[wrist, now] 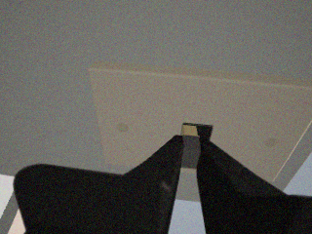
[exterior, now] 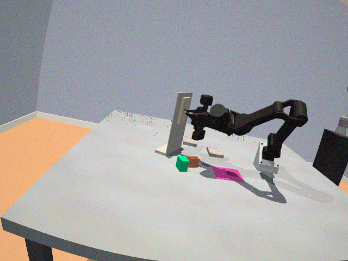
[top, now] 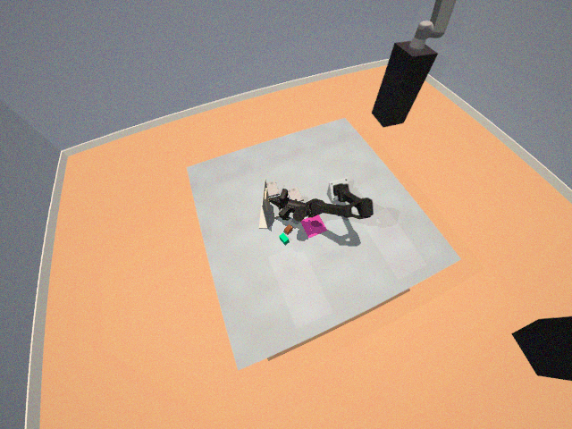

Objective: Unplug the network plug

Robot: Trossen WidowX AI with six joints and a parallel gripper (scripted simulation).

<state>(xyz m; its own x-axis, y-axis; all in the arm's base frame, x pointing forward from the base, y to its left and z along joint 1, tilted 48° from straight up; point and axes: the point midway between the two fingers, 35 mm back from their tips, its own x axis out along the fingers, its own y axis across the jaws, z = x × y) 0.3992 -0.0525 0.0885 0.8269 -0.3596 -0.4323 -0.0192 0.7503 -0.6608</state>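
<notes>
Now: gripper tip 220 mm past the marked square, 140 mm to the right of it and 180 mm above it. From my gripper tip the other things lie so: network plug: right at my gripper tip; then cream upright panel: 20 mm ahead, 10 mm to the right, 70 mm below; then brown cube: 70 mm behind, 120 mm to the left, 170 mm below.
</notes>
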